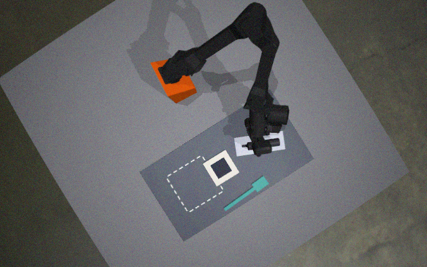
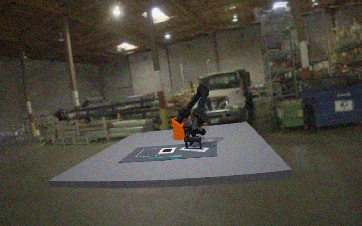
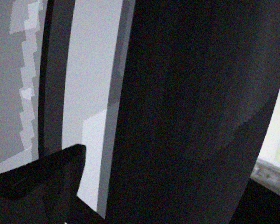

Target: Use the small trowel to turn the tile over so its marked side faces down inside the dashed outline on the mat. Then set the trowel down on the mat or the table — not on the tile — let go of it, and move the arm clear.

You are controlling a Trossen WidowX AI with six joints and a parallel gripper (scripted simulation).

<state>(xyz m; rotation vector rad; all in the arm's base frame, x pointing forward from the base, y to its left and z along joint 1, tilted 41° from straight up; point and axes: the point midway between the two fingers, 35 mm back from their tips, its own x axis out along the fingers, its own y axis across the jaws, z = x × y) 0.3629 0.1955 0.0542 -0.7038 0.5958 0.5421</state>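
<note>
The tile is 160 mm to the right of my gripper tip and 40 mm below it. From my gripper tip the other things lie so: dark mat (10 mm ahead, 130 mm to the right, 70 mm below); then teal trowel (140 mm ahead, 90 mm to the right, 40 mm below).
</note>
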